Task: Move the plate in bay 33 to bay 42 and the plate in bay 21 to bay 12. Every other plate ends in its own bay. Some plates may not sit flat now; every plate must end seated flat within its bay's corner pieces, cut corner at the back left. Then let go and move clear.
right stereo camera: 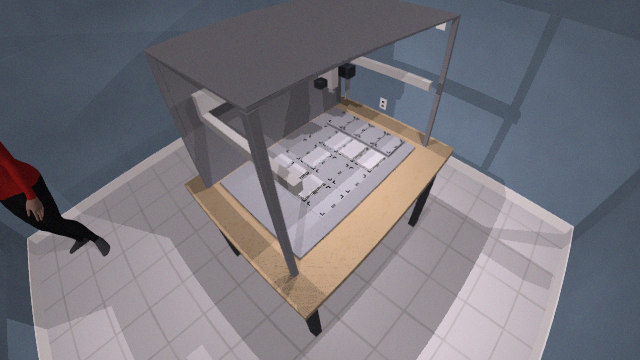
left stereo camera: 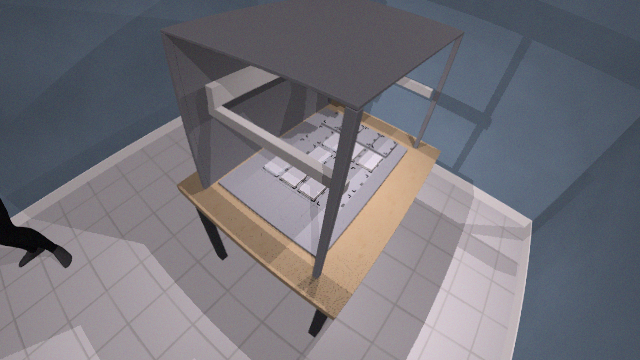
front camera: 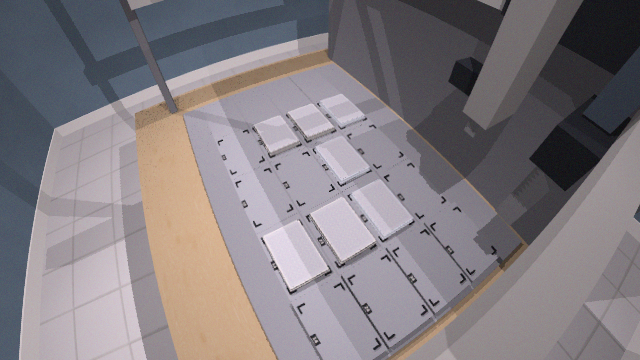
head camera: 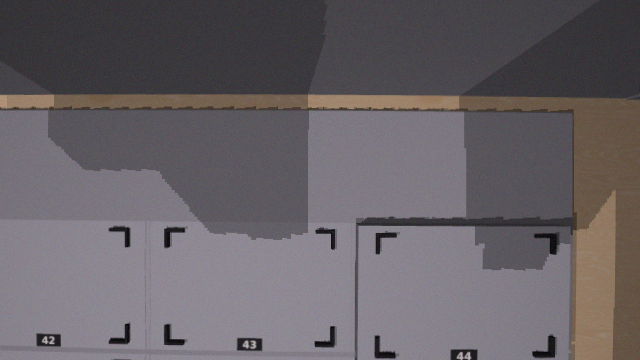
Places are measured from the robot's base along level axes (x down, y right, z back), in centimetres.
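Where they show: gripper, fingertip midpoint: (right stereo camera: 339,94) (front camera: 517,203); robot's base, origin of the base link: (right stereo camera: 322,214) (front camera: 219,142).
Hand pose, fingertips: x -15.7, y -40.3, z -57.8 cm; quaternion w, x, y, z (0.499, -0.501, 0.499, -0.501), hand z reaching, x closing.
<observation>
Things, the pixels of their top centre, and the offset from my fingertips. "spot": a spot on its surface instead.
- bay 33 plate, middle of its top: (front camera: 382,205) (right stereo camera: 337,140) (left stereo camera: 336,140) dx +14.3, dy +14.6, dz +18.6 cm
- bay 21 plate, middle of its top: (front camera: 275,132) (left stereo camera: 314,185) (right stereo camera: 307,185) dx +14.3, dy +25.3, dz +51.4 cm
- Bay 42, surface spot: (front camera: 379,143) spot: dx +15.7, dy +2.4, dz +34.9 cm
- bay 12, surface spot: (front camera: 261,197) spot: dx +15.7, dy +36.5, dz +34.7 cm
- bay 13, surface spot: (front camera: 296,255) spot: dx +14.3, dy +36.0, dz +17.8 cm
- bay 23, surface spot: (front camera: 342,230) spot: dx +14.2, dy +25.4, dz +17.9 cm
- bay 32, surface spot: (front camera: 342,159) spot: dx +14.3, dy +15.0, dz +34.1 cm
- bay 31, surface spot: (front camera: 311,121) spot: dx +14.3, dy +14.8, dz +50.2 cm
- bay 41, surface spot: (front camera: 342,110) spot: dx +14.3, dy +4.5, dz +50.1 cm
- raised edge, surface spot: (head camera: 356,290) spot: dx +14.9, dy +3.8, dz +10.2 cm
- grey post, surface spot: (left stereo camera: 340,165) spot: dx -39.8, dy +50.9, dz +84.9 cm
In the front view, the bay 33 plate (front camera: 382,209) and the bay 21 plate (front camera: 276,135) are in their bays. Bay 42 (front camera: 379,143) and bay 12 (front camera: 261,197) hold no plate. Plates also stand in bay 13 (front camera: 296,255), bay 23 (front camera: 342,230), bay 32 (front camera: 342,159), bay 31 (front camera: 311,121) and bay 41 (front camera: 342,110). Slight tilts and the cut corners are too small to judge. The gripper's two jaws cannot be made out in any view. Dark parts of the carriage hang at the back right, away from the plates.
A pale upright beam (front camera: 520,65) and a black block (front camera: 565,157) (right stereo camera: 347,70) hang over the back right. Bays 43 (head camera: 250,285) and 44 (head camera: 440,305) hold no plate. A raised edge (head camera: 356,290) runs beside bay 44. A grey post (left stereo camera: 340,165) (right stereo camera: 270,190) stands at a table corner.
</observation>
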